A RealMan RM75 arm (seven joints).
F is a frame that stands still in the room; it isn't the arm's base.
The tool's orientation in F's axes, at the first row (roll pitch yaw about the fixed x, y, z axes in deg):
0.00 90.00 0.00
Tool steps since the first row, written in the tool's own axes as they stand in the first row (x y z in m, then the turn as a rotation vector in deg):
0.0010 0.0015 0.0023 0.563 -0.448 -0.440
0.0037 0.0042 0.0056 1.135 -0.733 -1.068
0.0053 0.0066 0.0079 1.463 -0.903 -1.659
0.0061 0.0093 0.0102 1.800 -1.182 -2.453
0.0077 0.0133 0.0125 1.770 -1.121 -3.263
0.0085 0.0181 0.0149 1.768 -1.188 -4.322
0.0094 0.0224 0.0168 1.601 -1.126 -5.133
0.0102 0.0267 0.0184 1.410 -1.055 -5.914
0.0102 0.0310 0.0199 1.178 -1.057 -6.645
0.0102 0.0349 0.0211 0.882 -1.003 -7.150
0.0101 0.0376 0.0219 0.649 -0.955 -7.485
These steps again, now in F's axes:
0.0023 0.0015 -0.0010 -0.440 -0.448 -0.563
0.0056 0.0042 -0.0037 -1.068 -0.733 -1.135
0.0079 0.0066 -0.0053 -1.659 -0.903 -1.463
0.0102 0.0093 -0.0061 -2.453 -1.182 -1.800
0.0125 0.0133 -0.0077 -3.263 -1.121 -1.770
0.0149 0.0181 -0.0085 -4.322 -1.188 -1.768
0.0168 0.0224 -0.0094 -5.133 -1.126 -1.601
0.0184 0.0267 -0.0102 -5.914 -1.055 -1.410
0.0199 0.0310 -0.0102 -6.645 -1.057 -1.178
0.0211 0.0349 -0.0102 -7.150 -1.003 -0.882
0.0219 0.0376 -0.0101 -7.485 -0.955 -0.649

